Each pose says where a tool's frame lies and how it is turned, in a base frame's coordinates. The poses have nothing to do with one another.
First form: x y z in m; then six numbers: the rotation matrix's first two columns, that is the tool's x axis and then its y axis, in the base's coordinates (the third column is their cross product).
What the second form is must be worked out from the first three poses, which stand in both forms.
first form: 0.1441 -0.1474 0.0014 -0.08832 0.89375 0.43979 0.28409 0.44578 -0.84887
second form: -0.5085 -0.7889 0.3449 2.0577 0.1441 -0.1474 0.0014
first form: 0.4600 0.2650 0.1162 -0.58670 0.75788 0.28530 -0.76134 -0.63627 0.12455
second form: 0.1742 -0.0061 0.9847 2.2605 0.4600 0.2650 0.1162
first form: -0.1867 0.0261 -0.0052 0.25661 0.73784 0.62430 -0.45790 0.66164 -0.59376
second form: -0.2355 -0.7550 0.6119 1.3562 -0.1867 0.0261 -0.0052
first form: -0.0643 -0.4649 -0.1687 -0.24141 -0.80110 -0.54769 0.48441 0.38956 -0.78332
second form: -0.1713 0.7230 -0.6693 1.8535 -0.0643 -0.4649 -0.1687
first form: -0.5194 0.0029 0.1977 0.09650 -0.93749 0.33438 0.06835 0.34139 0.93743
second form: 0.5167 -0.6824 -0.5171 1.8055 -0.5194 0.0029 0.1977
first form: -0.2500 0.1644 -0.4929 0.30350 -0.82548 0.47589 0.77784 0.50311 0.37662
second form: 0.0633 -0.5380 -0.8406 1.2654 -0.2500 0.1644 -0.4929
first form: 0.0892 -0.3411 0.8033 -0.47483 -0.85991 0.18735 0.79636 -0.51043 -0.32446
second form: -0.1883 0.1104 -0.9759 2.1283 0.0892 -0.3411 0.8033
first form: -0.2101 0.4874 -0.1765 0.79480 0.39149 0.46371 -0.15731 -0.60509 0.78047
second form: 0.9343 0.0776 0.3479 2.2329 -0.2101 0.4874 -0.1765
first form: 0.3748 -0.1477 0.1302 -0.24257 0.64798 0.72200 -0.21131 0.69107 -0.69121
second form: -0.1939 -0.8722 0.4491 1.8662 0.3748 -0.1477 0.1302
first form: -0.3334 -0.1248 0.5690 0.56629 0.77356 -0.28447 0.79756 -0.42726 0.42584
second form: 0.8757 0.4823 -0.0235 2.6060 -0.3334 -0.1248 0.5690
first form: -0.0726 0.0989 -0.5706 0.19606 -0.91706 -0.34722 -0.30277 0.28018 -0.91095
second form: -0.6439 0.6898 -0.3311 1.9533 -0.0726 0.0989 -0.5706
